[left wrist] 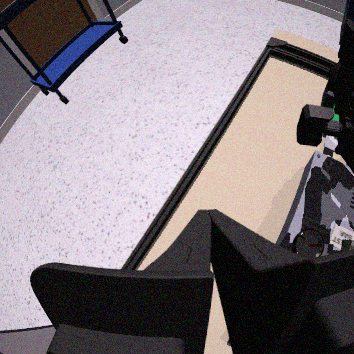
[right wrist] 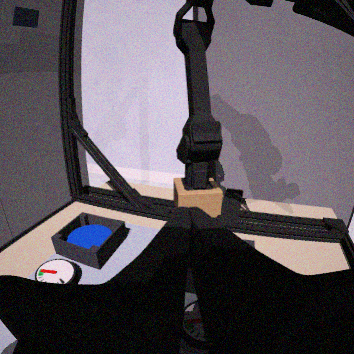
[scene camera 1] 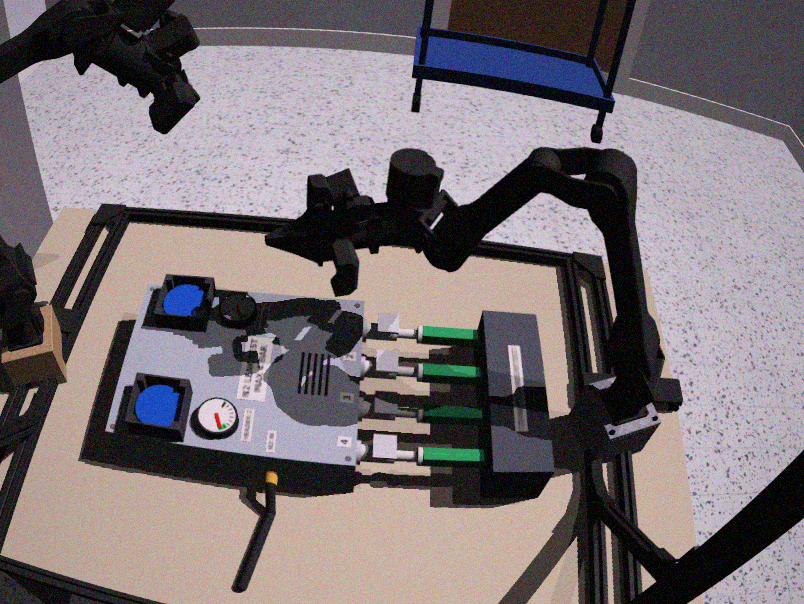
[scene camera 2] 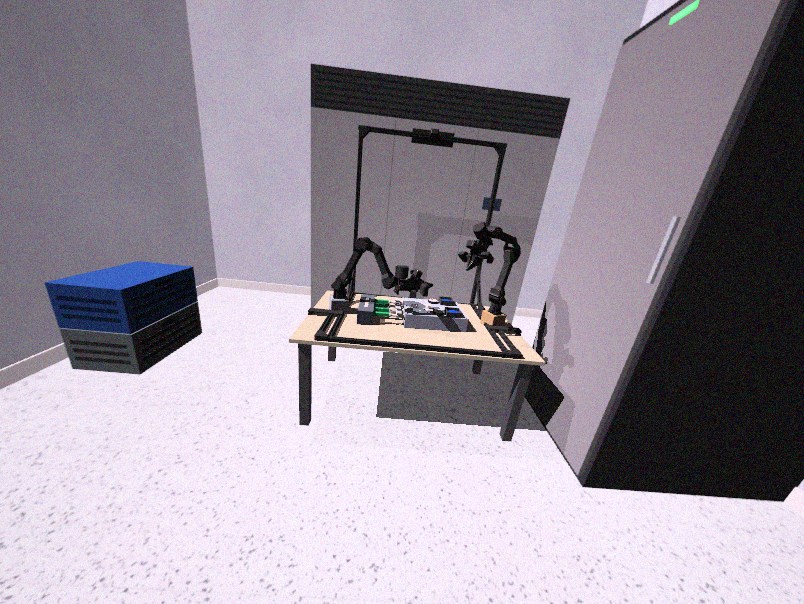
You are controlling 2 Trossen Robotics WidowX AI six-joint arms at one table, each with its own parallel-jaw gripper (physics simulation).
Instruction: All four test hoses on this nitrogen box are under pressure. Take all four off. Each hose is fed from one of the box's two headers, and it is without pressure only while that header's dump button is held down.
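Places are measured from the left arm's base along level axes (x ahead, y left, z up), in centimetres.
Where they show: left gripper, fingertip midpoint: (left wrist: 206, 218) (scene camera 1: 197, 99) (scene camera 2: 466, 270); right gripper, fingertip midpoint: (right wrist: 186, 216) (scene camera 1: 264, 240) (scene camera 2: 432, 284); left arm's base at its link origin: (right wrist: 196, 183) (scene camera 1: 26, 332) (scene camera 2: 494, 312); right arm's base at its link origin: (scene camera 1: 624, 403) (scene camera 2: 339, 297).
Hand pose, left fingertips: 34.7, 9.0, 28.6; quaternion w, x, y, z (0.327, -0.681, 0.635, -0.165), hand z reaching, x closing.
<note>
Each offset is from my left fingertips to the top centre of the thing, as dx, dy, dz. "pt": to the spot under its first point.
The nitrogen box (scene camera 1: 305, 445) (scene camera 2: 428, 321) has two blue dump buttons (scene camera 1: 183, 300) (scene camera 1: 157, 405) in dark square housings. One blue button @[-13.2, -29.4, -27.4] (right wrist: 90, 236) shows in the right wrist view. Four green hoses (scene camera 1: 449, 333) (scene camera 1: 449, 371) (scene camera 1: 449, 413) (scene camera 1: 451, 455) lead to pale connectors at the box's right edge in scene camera 1; all four appear connected. My right gripper (scene camera 1: 267, 239) (scene camera 2: 430, 285) (right wrist: 186, 216) is shut and empty, raised above the table beyond the box's upper edge. My left gripper (left wrist: 206, 218) (scene camera 2: 469, 266) is shut and empty, high and away from the box.
Two gauges (scene camera 1: 237, 308) (scene camera 1: 217, 416) sit beside the buttons; the upper one is shaded. A dark block @[pt +30.6, -48.6, -29.0] (scene camera 1: 516, 448) holds the hoses' far ends. A black lever @[pt -6.1, -49.5, -35.6] (scene camera 1: 254, 549) extends from the box's lower side. Dark rails (scene camera 1: 194, 216) frame the table. A blue cart (scene camera 1: 513, 68) stands behind.
</note>
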